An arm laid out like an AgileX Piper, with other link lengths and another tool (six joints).
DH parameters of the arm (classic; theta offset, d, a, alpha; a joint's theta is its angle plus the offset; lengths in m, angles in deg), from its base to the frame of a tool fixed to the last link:
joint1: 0 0.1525 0 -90
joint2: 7.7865 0 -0.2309 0
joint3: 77.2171 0 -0.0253 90
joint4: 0 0.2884 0 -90
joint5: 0 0 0 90
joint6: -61.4 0.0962 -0.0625 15
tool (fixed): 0 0.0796 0 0
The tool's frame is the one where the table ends.
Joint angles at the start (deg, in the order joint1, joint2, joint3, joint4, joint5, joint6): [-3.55, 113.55, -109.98, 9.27, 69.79, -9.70]
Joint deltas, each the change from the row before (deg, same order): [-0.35, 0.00, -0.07, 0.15, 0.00, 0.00]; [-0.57, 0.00, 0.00, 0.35, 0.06, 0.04]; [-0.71, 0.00, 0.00, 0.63, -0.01, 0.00]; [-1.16, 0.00, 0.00, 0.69, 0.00, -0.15]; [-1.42, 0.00, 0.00, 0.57, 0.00, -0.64]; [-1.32, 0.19, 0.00, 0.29, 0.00, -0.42]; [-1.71, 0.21, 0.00, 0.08, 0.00, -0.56]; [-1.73, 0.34, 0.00, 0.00, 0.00, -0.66]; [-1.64, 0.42, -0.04, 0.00, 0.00, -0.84]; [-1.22, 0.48, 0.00, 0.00, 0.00, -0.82]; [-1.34, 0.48, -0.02, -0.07, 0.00, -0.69]
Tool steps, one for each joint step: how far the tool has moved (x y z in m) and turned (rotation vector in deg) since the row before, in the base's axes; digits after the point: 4 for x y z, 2 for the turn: [0.0004, -0.0028, 0.0007, 0.15, -0.08, -0.35]; [0.0003, -0.0043, 0.0004, 0.37, 0.04, -0.59]; [0.0006, -0.0049, 0.0009, 0.63, -0.06, -0.70]; [0.0006, -0.0086, 0.0009, 0.63, -0.09, -1.01]; [0.0001, -0.0109, 0.0007, 0.32, -0.16, -0.82]; [0.0003, -0.0109, -0.0013, 0.15, 0.09, -0.93]; [-0.0002, -0.0147, -0.0019, -0.10, 0.12, -1.20]; [-0.0006, -0.0150, -0.0031, -0.19, 0.25, -1.13]; [-0.0009, -0.0141, -0.0036, -0.24, 0.28, -0.87]; [-0.0009, -0.0104, -0.0044, -0.19, 0.38, -0.47]; [-0.0012, -0.0117, -0.0044, -0.20, 0.40, -0.70]
